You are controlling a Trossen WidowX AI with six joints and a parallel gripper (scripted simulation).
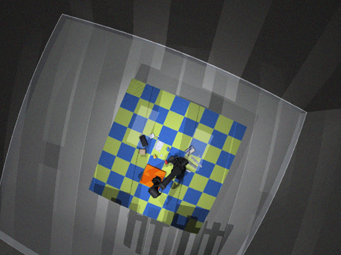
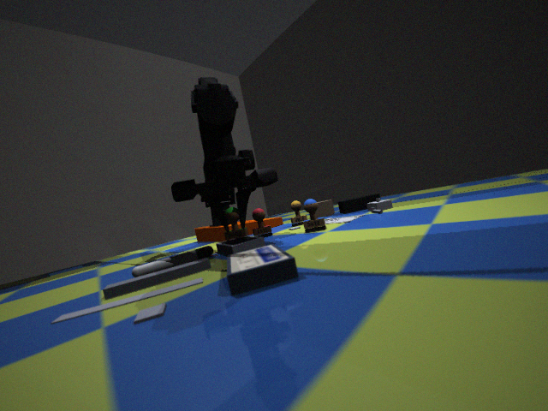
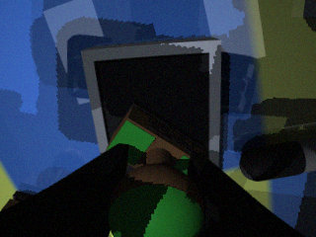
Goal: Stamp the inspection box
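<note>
The green-knobbed stamp is right at my gripper tip. Also, from my gripper tip: marker 2 cm behind, 9 cm to the right, 3 cm below; red-knobbed stamp 6 cm behind, 8 cm to the left, 2 cm below; ink pad 3 cm below.
</note>
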